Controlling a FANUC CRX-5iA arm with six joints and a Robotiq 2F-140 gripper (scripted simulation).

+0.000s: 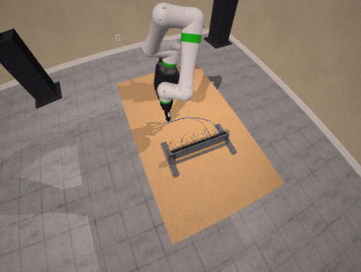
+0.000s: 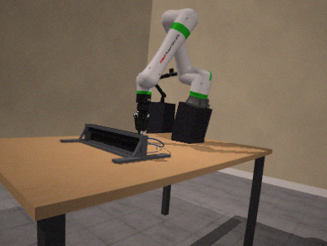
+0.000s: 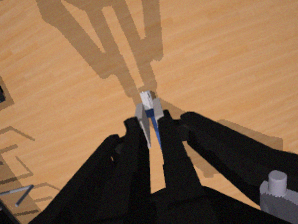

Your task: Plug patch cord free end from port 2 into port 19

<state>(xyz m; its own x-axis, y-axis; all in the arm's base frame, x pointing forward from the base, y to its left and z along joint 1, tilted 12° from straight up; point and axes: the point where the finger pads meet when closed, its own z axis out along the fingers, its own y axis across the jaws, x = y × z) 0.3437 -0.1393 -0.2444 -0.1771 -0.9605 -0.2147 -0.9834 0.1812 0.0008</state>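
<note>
Right now my hand is 10 mm to the left of the plug and 30 mm above it.
</note>
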